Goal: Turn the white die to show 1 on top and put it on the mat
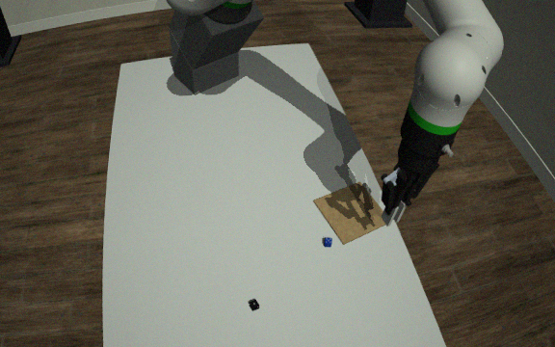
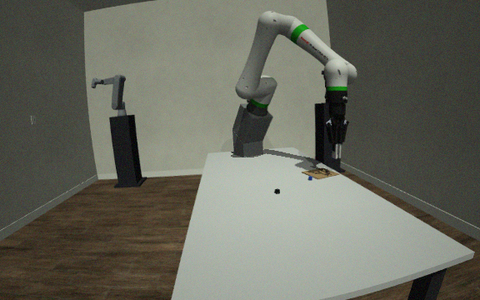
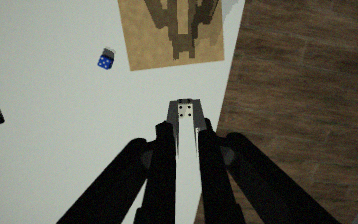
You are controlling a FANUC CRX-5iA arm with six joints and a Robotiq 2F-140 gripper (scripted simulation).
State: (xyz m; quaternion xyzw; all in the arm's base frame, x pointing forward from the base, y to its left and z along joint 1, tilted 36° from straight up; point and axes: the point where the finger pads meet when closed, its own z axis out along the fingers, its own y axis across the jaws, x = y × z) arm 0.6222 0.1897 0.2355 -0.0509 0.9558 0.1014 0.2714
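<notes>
My gripper is now 130 mm above the brown mat, 110 mm past it and 30 mm to the left of it. Also, from my hand: white die 30 mm below, 10 mm behind; then blue die 130 mm below, 120 mm to the right, 30 mm behind; then black die 310 mm to the right, 130 mm below, 80 mm ahead.
</notes>
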